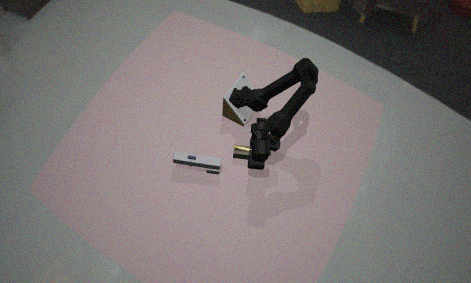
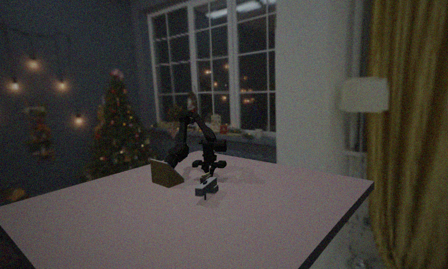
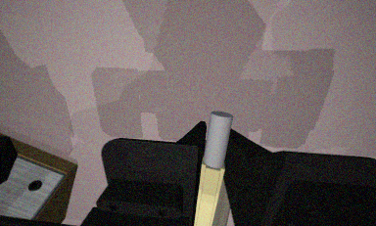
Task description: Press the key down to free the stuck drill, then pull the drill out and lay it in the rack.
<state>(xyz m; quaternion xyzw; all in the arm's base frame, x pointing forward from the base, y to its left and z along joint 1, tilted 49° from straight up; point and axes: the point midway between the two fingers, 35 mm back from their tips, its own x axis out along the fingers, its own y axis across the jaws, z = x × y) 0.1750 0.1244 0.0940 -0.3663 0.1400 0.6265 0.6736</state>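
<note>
The drill lies 4 cm to the right of my gripper tip, 4 cm above it and 1 cm ahead of it. The rest, counted from my gripper tip: key 21 cm to the right, 14 cm ahead, 4 cm above; then grey holder block 19 cm to the right, 13 cm ahead, 4 cm above.
</note>
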